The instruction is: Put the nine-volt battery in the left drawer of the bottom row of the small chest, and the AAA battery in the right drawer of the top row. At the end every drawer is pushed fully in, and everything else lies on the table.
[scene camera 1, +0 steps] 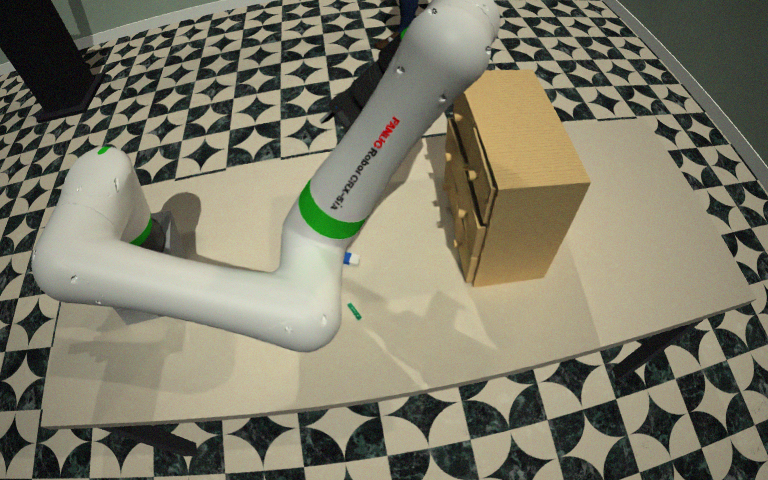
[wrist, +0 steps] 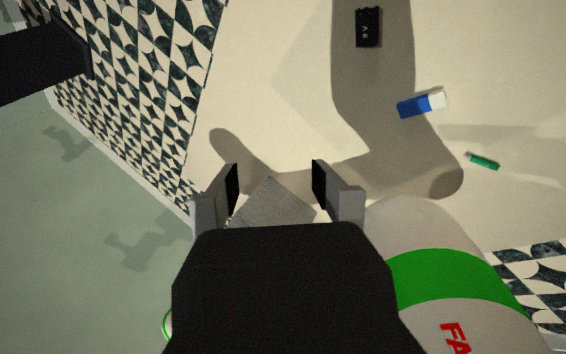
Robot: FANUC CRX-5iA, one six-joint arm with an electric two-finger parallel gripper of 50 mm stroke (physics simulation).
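Places are measured from the arm's base along level axes (x right, y down, z ahead), in metres.
Pixels of known places: gripper, fingertip midpoint: [scene camera 1: 331, 132] [wrist: 275, 176].
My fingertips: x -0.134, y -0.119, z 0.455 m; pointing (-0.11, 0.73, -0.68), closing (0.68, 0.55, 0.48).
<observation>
Behind a point stands the place of what it marks.
The nine-volt battery [wrist: 368, 27] @(x -0.166, y 0.160, z 0.465 m) is black and lies on the table at the top of the wrist view; the arm hides it in the scene view. The green AAA battery [scene camera 1: 354, 311] @(x 0.104, y 0.168, z 0.462 m) [wrist: 484, 162] @(x 0.099, y 0.168, z 0.464 m) lies on the table, right of the elbow. The small wooden chest [scene camera 1: 529, 135] @(x -0.051, y -0.159, z 0.813 m) stands on the table with its knobbed drawer fronts facing left. At least one upper front stands slightly out; the arm covers part of the top, and exact drawer positions are hard to tell. My gripper [scene camera 1: 334, 118] @(x -0.134, y -0.120, z 0.455 m) [wrist: 275, 176] @(x -0.134, y -0.120, z 0.455 m) is open and empty, high up, partly hidden behind the forearm in the scene view.
A blue and white eraser [scene camera 1: 351, 258] @(x -0.026, y 0.165, z 0.462 m) [wrist: 421, 104] @(x -0.034, y 0.165, z 0.450 m) lies on the table [scene camera 1: 396, 350] @(x 0.197, y 0.178, z 0.543 m) between the batteries. My robot's grey base plate [wrist: 275, 205] @(x -0.033, y 0.105, z 0.062 m) shows beyond the fingers. A black column [scene camera 1: 48, 56] stands on the floor at the back left.
</observation>
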